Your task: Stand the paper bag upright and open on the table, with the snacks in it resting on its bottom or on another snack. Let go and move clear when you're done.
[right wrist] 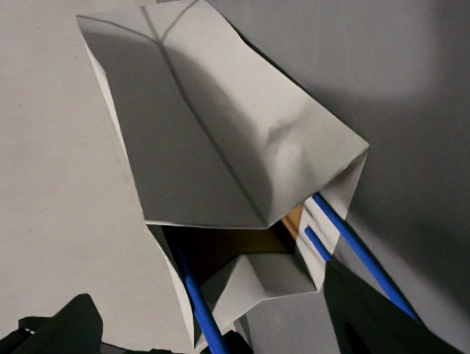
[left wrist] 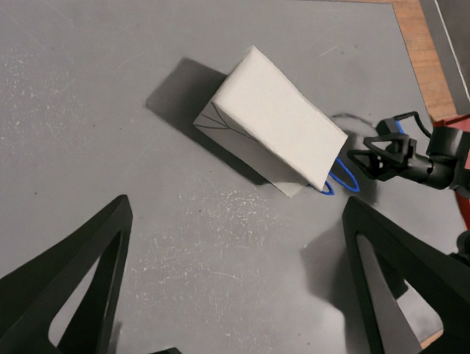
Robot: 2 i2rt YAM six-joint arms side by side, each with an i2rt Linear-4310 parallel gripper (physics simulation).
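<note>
The white paper bag (left wrist: 280,115) (right wrist: 210,130) lies on its side on the grey table (left wrist: 75,175) (right wrist: 425,100). In the left wrist view its mouth faces lower right, where a blue handle (left wrist: 352,182) sticks out. In the right wrist view the mouth faces the camera, with blue handles (right wrist: 200,300) (right wrist: 370,260) at both sides. An orange-brown surface (right wrist: 294,220) shows inside; I cannot tell if it is a snack. My left gripper (left wrist: 239,205) is open, above the table and away from the bag. My right gripper (left wrist: 354,147) (right wrist: 211,290) is partly open at the mouth, one finger beside the handle on the right.
The table's wooden border (left wrist: 425,55) runs along the upper right in the left wrist view, with a red object (left wrist: 464,200) beyond it. Dark arm parts show at that view's right edge. A pale floor (right wrist: 45,175) lies past the bag's left side in the right wrist view.
</note>
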